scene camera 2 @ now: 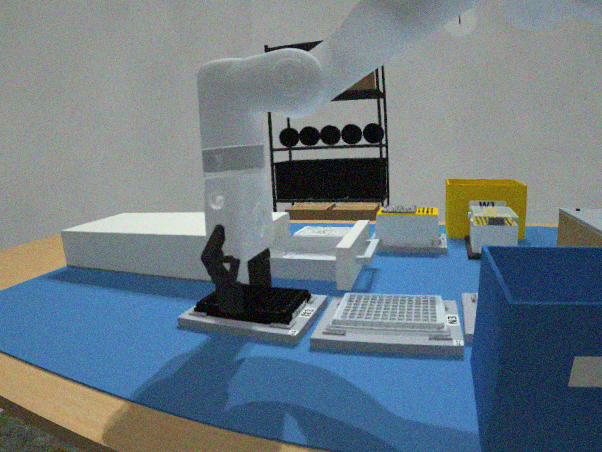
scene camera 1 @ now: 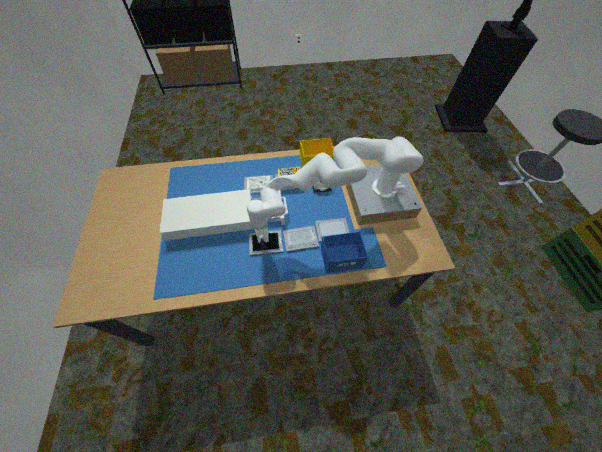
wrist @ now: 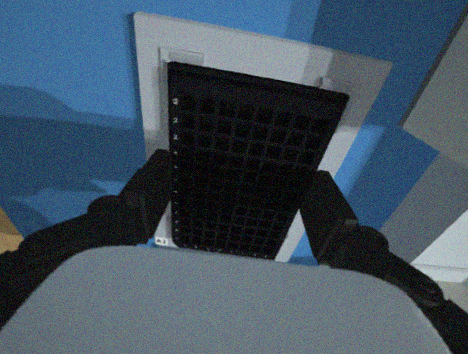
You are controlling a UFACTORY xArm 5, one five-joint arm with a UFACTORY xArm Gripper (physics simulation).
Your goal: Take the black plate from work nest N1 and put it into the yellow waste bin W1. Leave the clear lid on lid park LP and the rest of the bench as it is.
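Places are measured from the arm's base along level axes (x ahead, y left, z up), in metres.
Pixels of known places: gripper, fingertip midpoint: [scene camera 2: 247, 298] [scene camera 1: 263, 241] [wrist: 240, 180]; arm's base, link origin: [scene camera 1: 384, 188].
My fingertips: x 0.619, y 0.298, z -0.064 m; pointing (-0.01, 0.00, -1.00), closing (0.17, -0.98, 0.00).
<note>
For each thing: its top centre in the pictures, then the offset to it from my fingertips. "pt": a spot on its surface instead.
- black plate, top centre: [wrist: 237, 195] [scene camera 2: 252, 296] [scene camera 1: 265, 240] dx -0.008, dy -0.001, dz +0.004 m
- grey work nest N1, top centre: [wrist: 238, 185] [scene camera 2: 253, 303] [scene camera 1: 265, 241] dx -0.008, dy -0.002, dz -0.006 m
- yellow waste bin W1, top centre: [scene camera 2: 483, 181] [scene camera 1: 317, 147] dx -0.267, dy -0.566, dz +0.098 m
- Nest N3, top centre: [scene camera 2: 390, 314] [scene camera 1: 300, 237] dx -0.181, dy -0.029, dz -0.006 m
- blue bin, top centre: [scene camera 1: 344, 246] dx -0.380, dy +0.073, dz +0.098 m
- long white box, surface spot: [scene camera 2: 135, 240] pt dx +0.270, dy -0.039, dz +0.048 m
- white box with a yellow top, top centre: [scene camera 2: 408, 208] [scene camera 1: 289, 172] dx -0.115, dy -0.406, dz +0.055 m
The black plate [scene camera 1: 273, 241] [scene camera 2: 280, 301] [wrist: 245, 145] sits in the grey work nest N1 [scene camera 1: 267, 253] [scene camera 2: 240, 330] [wrist: 250, 42]. My gripper [scene camera 1: 264, 243] [scene camera 2: 245, 291] [wrist: 240, 180] points down over it and is shut on the plate, with one black finger against each long side. In the wrist view the fingers meet both side edges. I see no clear gap under the plate. The yellow waste bin W1 [scene camera 1: 316, 146] [scene camera 2: 458, 210] stands at the back of the bench. I cannot surely tell which small stand is lid park LP or make out the clear lid.
Nest N3 [scene camera 1: 301, 249] [scene camera 2: 385, 345] with a pale plate stands right beside N1. A blue bin [scene camera 1: 343, 250] [scene camera 2: 540, 350] stands farther right. A long white box [scene camera 1: 205, 212] [scene camera 2: 135, 240] lies behind N1. A white box with a yellow top [scene camera 2: 407, 231] stands near W1.
</note>
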